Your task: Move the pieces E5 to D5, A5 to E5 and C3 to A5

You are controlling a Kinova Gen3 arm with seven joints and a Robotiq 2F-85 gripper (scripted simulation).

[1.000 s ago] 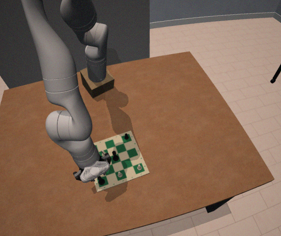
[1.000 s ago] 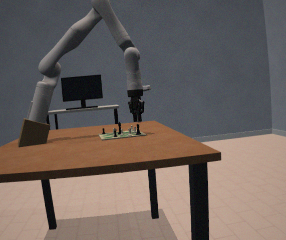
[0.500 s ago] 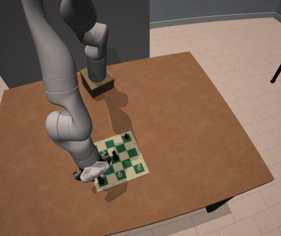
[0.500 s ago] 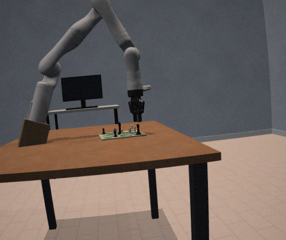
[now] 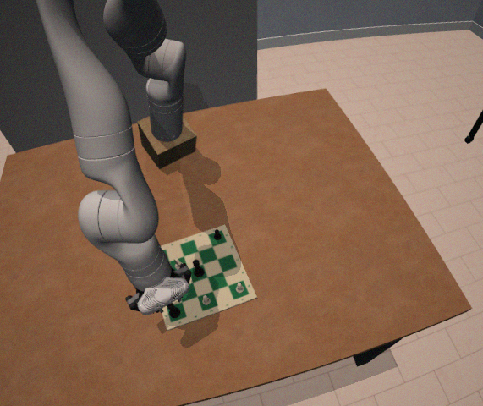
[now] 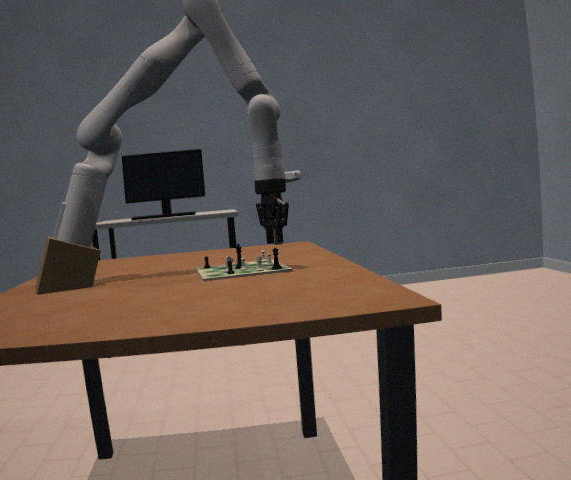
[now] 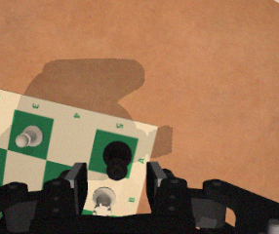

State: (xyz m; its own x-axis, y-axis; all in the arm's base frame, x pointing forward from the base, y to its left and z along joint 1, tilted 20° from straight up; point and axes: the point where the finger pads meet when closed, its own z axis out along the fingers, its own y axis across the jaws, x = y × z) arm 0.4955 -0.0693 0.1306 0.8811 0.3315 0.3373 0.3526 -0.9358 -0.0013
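Now: the white rook 40 mm behind my hand and 60 mm below it. Round my hand: tall black piece 90 mm behind, 70 mm to the left, 50 mm below; chessboard 90 mm behind, 70 mm to the left, 80 mm below.
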